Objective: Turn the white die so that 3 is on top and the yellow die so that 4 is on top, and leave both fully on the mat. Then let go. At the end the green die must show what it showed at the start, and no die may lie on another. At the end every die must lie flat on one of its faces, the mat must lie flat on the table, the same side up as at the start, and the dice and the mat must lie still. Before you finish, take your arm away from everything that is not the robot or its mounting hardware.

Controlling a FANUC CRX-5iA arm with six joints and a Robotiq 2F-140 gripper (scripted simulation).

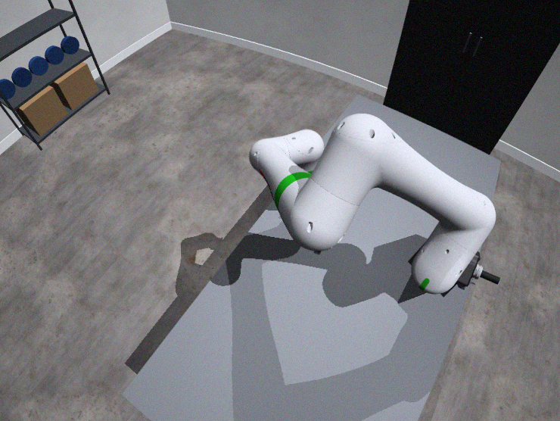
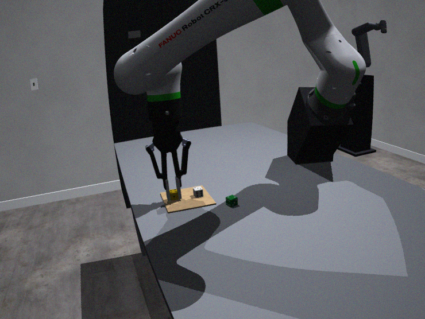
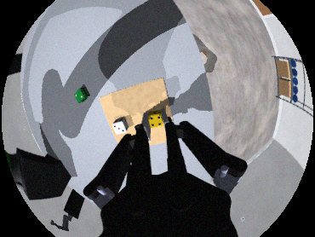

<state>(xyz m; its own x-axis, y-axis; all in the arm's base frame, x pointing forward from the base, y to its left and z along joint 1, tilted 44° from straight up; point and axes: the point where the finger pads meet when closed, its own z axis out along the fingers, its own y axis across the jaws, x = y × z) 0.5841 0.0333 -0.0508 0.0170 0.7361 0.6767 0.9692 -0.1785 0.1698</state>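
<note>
Right now the yellow die is 20 mm below my hand. Also, from my hand: white die (70 mm behind, 30 mm below); then tan mat (40 mm below, 40 mm behind); then green die (150 mm behind, 90 mm to the left, 30 mm below).
</note>
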